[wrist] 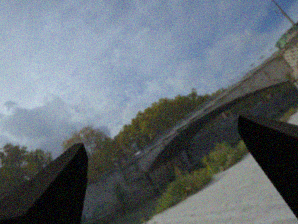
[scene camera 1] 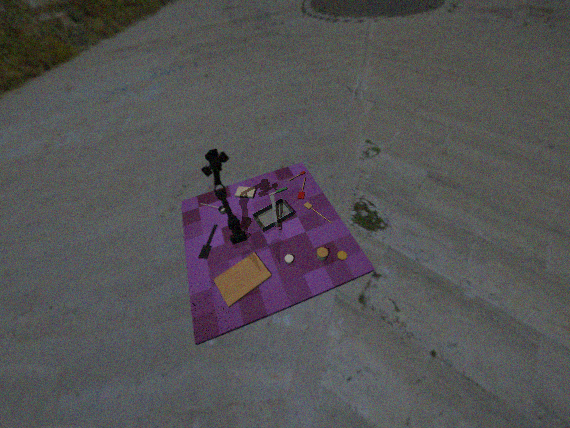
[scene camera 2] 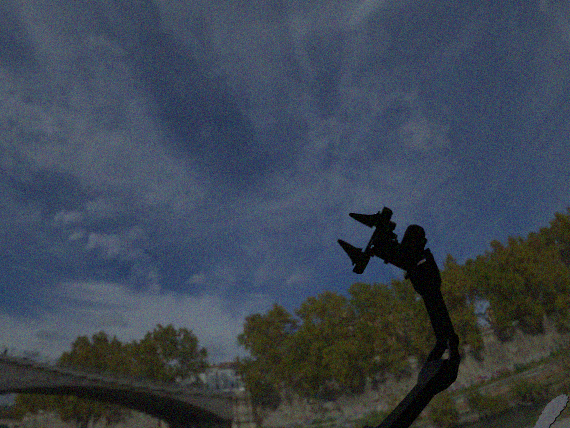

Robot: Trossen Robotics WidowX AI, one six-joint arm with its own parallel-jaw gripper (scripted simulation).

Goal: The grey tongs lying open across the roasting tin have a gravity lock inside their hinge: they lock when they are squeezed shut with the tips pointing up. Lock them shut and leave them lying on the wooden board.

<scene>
The gripper point(scene camera 2: 343, 227) is open, holding nothing. Also in view: a wooden board point(scene camera 1: 233, 284).
The gripper shows as well in the wrist view point(wrist: 163, 136).
</scene>
